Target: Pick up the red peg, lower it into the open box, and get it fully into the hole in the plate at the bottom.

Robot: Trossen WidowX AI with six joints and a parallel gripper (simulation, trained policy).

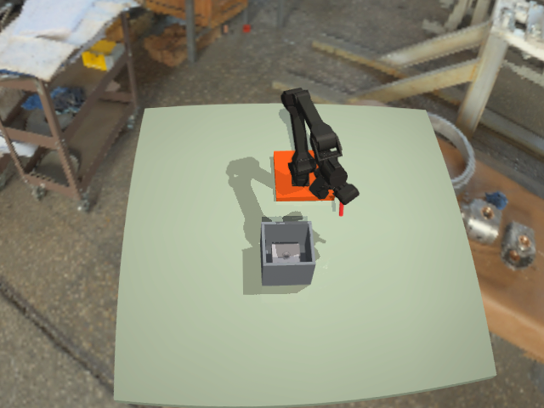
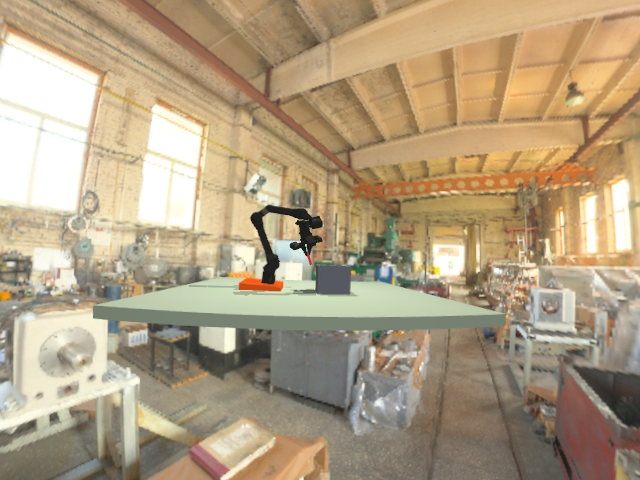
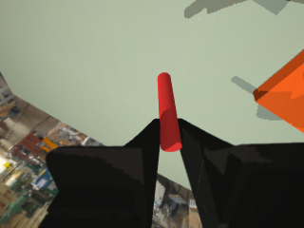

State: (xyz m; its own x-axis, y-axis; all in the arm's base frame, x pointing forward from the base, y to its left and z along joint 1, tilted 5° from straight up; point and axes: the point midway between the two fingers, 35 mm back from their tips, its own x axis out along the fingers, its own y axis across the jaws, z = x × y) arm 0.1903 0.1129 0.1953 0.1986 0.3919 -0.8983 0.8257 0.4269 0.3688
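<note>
Now: the light grey plate 13 cm ahead of my gripper tip, 18 cm to the right of it and 14 cm below it. From my gripper tip the other things lie so: red peg (1 cm ahead, 1 cm to the right, 1 cm below).
</note>
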